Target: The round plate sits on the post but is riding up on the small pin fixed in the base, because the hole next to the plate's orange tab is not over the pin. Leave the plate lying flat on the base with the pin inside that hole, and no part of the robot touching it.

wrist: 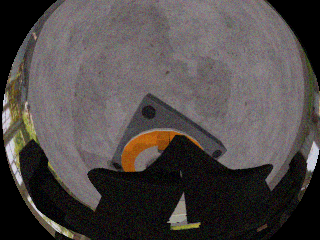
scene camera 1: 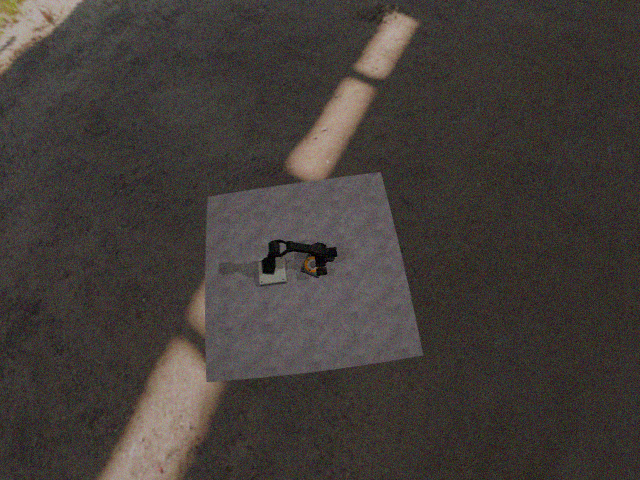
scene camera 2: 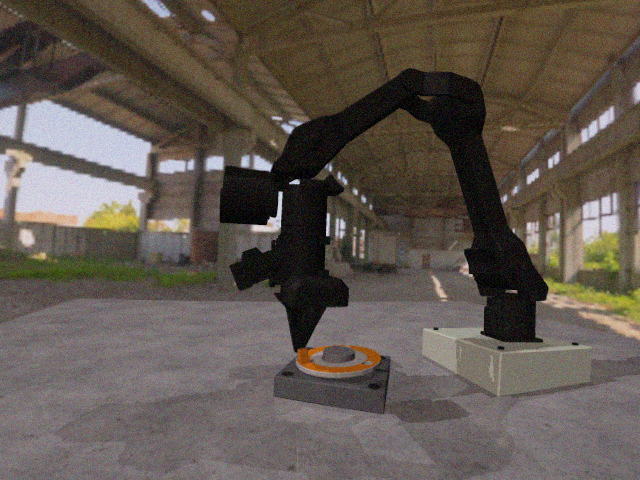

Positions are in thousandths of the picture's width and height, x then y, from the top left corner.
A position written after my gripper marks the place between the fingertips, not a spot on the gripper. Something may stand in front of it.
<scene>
My gripper (scene camera 2: 466, 732) is shut and holds nothing. Also in view: a round plate (scene camera 2: 573, 753).
The round plate is seen too in the wrist view (wrist: 461, 606). My gripper is seen too in the wrist view (wrist: 561, 581).
</scene>
